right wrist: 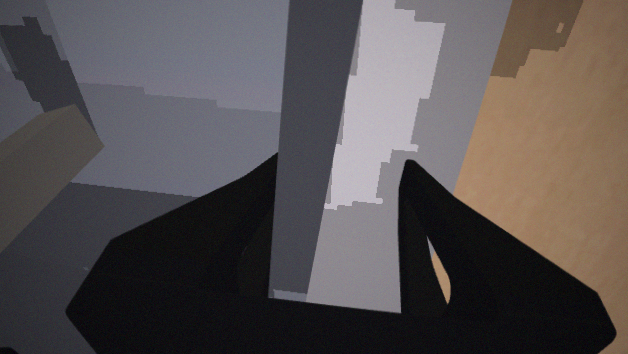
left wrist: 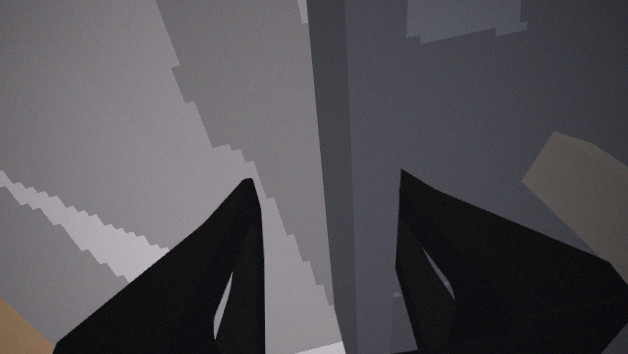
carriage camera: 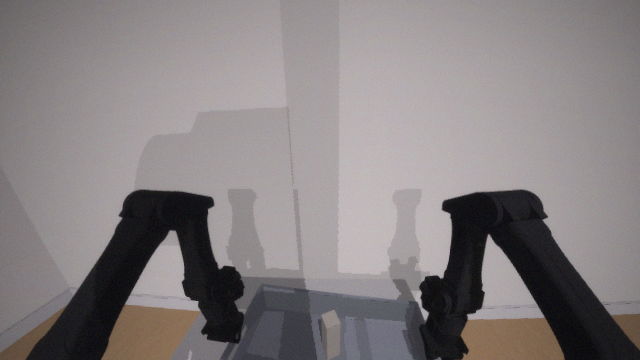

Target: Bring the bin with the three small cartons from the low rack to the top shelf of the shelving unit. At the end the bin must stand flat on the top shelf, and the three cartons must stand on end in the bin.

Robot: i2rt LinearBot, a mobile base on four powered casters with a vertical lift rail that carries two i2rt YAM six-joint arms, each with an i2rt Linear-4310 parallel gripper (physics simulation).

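Frame: origin at the left arm's base, x right, y ahead, z up, level; centimetres.
Seen in the pictures: left gripper, between the fingertips: [left wrist: 315,183] [carriage camera: 233,340]; right gripper, between the fingertips: [right wrist: 346,168] [carriage camera: 434,358].
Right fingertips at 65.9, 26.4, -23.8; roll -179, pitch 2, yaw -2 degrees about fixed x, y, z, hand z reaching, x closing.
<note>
Offsets run from my right fingertips to a thing's top centre, as dx, dy, dz. "pt": to the spot under its first point. Level surfaces: height alone.
The grey-blue bin {-31.0, -1.7, +4.1} [carriage camera: 370,311] [left wrist: 334,150] [right wrist: 315,125] is on the light grey top of the low rack [carriage camera: 192,340] [left wrist: 75,100] [right wrist: 355,260]; its near part is cut off in the carriage view. One beige carton {pt -30.1, +3.3, +3.4} [carriage camera: 331,337] stands on end in it. A carton also shows in the left wrist view [left wrist: 585,185] and the right wrist view [right wrist: 42,155]. The other cartons do not show in the carriage view. My left gripper [carriage camera: 225,334] [left wrist: 315,183] is open at the bin's left wall, my right gripper [carriage camera: 447,347] [right wrist: 346,168] at its right wall. Each wall shows between parted fingers; contact is unclear.
A pale wall [carriage camera: 450,125] with shadows of the arms stands behind the rack. A light baseboard [carriage camera: 500,312] runs along its foot, above the orange-brown floor {dz -38.4} [carriage camera: 155,327] [right wrist: 550,175]. The shelving unit does not show in these views.
</note>
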